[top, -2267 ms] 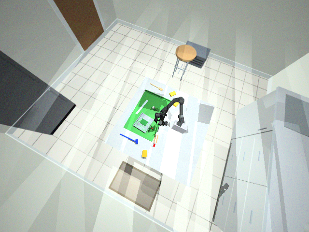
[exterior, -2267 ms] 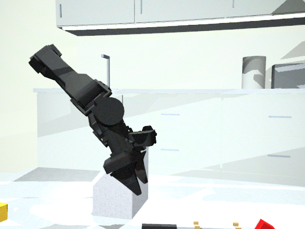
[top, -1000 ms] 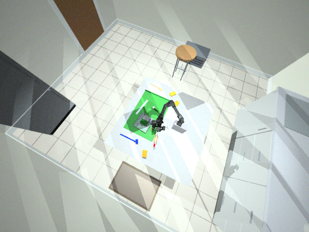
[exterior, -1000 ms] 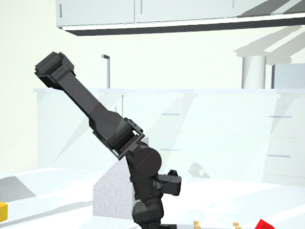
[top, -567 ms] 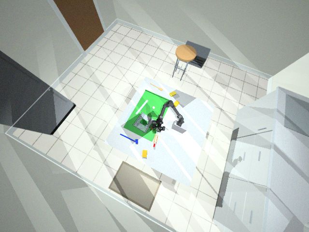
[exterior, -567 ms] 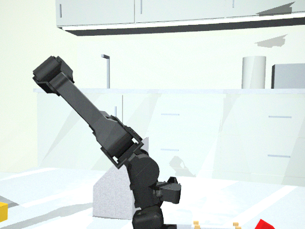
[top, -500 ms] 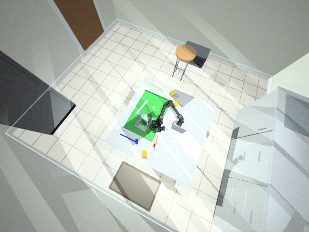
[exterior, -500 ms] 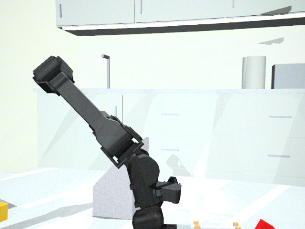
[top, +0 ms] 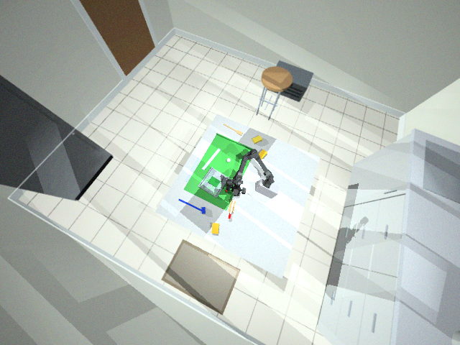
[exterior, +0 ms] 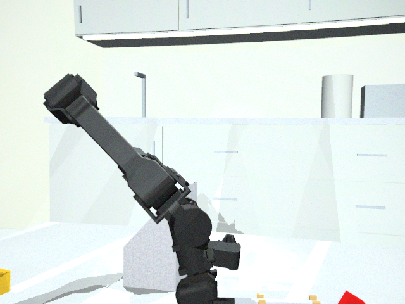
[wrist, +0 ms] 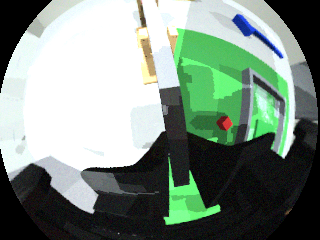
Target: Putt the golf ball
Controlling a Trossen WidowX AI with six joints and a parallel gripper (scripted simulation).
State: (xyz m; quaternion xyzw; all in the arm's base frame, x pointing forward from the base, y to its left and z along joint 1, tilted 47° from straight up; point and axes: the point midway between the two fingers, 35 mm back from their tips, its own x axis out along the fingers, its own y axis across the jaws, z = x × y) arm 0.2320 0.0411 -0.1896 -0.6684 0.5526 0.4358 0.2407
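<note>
My gripper tip is 4 cm past the red putter, 11 cm to the right of it and 3 cm below it. Round my gripper tip: blue putter 28 cm ahead, 32 cm to the left, 2 cm below; then green mat 26 cm ahead, 15 cm to the right, 3 cm below; then white golf ball 24 cm ahead, 27 cm to the right, 1 cm below.
</note>
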